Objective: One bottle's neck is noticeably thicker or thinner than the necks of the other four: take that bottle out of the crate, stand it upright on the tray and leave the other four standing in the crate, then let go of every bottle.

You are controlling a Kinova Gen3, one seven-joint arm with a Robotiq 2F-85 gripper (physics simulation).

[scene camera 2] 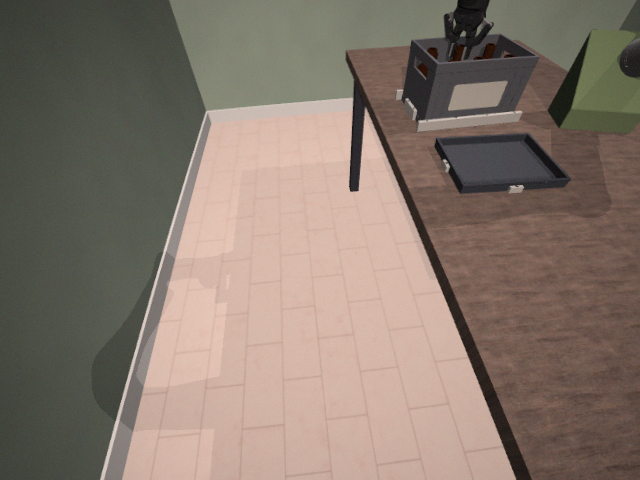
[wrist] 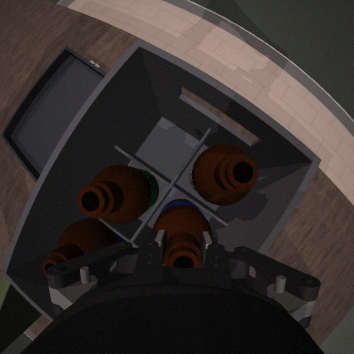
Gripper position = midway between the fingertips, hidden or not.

Note:
In view: the gripper (wrist: 182,239), a green-ringed bottle (wrist: 118,194), a white-labelled bottle (wrist: 222,174) and a white strip (scene camera 2: 506,117).

